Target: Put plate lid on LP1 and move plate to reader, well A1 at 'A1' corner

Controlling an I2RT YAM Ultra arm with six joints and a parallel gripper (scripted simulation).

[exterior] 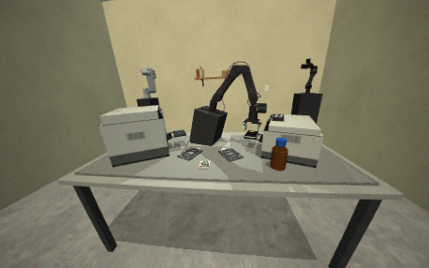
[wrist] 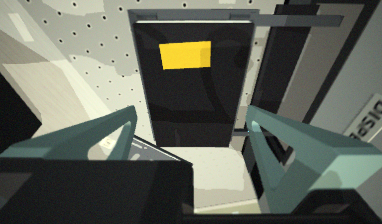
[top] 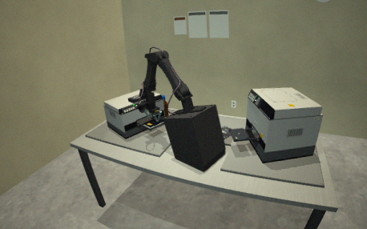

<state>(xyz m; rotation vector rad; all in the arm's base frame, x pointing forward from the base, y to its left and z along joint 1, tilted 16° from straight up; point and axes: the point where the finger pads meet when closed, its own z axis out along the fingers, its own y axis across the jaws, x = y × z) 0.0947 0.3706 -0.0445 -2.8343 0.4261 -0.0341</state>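
Right now my hand is 3 cm above the dark lid. The rest, counted from my hand: brown capped bottle (32 cm ahead, 13 cm to the left, 1 cm below); then LP1 tag (11 cm ahead, 22 cm to the right, 13 cm below); then pale well plate (3 cm below).
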